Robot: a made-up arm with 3 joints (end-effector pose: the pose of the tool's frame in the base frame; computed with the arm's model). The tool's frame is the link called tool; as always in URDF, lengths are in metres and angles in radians.
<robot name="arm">
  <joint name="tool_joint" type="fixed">
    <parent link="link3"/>
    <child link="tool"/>
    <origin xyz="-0.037 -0.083 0.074" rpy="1.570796 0 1.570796"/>
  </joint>
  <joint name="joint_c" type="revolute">
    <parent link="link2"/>
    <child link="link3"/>
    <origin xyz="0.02 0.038 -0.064"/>
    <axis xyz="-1 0 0"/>
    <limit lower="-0.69" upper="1.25" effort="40" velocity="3.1"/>
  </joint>
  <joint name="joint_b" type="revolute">
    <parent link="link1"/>
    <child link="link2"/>
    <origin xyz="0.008 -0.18 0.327"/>
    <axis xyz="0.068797 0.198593 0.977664"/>
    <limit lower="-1.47" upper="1.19" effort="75" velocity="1.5"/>
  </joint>
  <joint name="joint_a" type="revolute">
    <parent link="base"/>
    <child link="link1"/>
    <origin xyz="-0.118 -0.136 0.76"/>
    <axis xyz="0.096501 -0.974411 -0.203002"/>
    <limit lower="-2.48" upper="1.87" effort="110" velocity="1"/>
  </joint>
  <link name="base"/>
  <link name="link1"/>
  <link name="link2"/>
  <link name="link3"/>
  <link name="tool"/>
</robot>
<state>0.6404 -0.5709 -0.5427</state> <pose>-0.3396 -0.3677 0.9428 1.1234 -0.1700 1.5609</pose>
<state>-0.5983 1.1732 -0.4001</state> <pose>0.1150 -0.3276 0.9755 -1.3229 -1.7688 -1.3374</pose>
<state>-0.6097 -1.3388 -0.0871</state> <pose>0.0462 -0.2865 1.0546 1.3383 0.6338 0.0486</pose>
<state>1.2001 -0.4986 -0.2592</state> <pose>-0.4474 -0.3357 0.8014 0.7168 -0.4377 1.5079</pose>
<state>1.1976 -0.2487 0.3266</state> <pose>-0.4782 -0.3050 0.8464 0.6102 -0.0025 1.0512</pose>
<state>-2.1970 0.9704 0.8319</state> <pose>0.2370 -0.1445 0.5395 -0.6359 -1.7068 -0.6377</pose>
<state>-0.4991 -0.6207 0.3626</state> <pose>0.0531 -0.2898 1.0891 1.2041 1.3889 0.2673</pose>
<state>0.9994 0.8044 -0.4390</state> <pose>-0.3676 -0.3767 0.9123 0.4028 1.0404 2.0715</pose>
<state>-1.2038 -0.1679 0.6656</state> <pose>0.2523 -0.2096 0.9040 0.9057 2.5523 0.1743</pose>
